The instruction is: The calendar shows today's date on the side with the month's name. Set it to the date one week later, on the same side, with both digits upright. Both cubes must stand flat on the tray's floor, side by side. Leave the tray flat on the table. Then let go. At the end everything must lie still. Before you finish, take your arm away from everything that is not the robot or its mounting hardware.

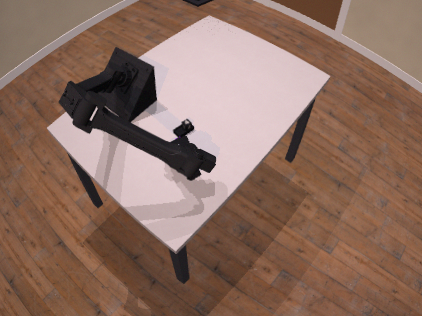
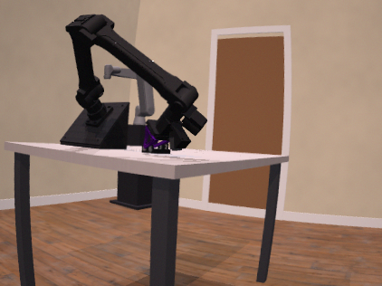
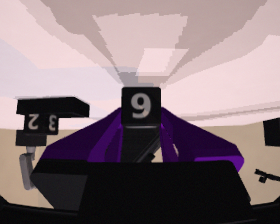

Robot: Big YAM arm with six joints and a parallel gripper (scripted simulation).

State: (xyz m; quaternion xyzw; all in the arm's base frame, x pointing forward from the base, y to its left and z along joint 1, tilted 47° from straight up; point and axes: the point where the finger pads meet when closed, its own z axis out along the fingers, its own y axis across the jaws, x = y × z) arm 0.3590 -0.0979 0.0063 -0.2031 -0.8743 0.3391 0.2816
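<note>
The black date cube lies 1 cm below my hand and 1 cm behind it. From my hand the other things lie so: black tray (11 cm to the left, 4 cm behind, 2 cm below).
</note>
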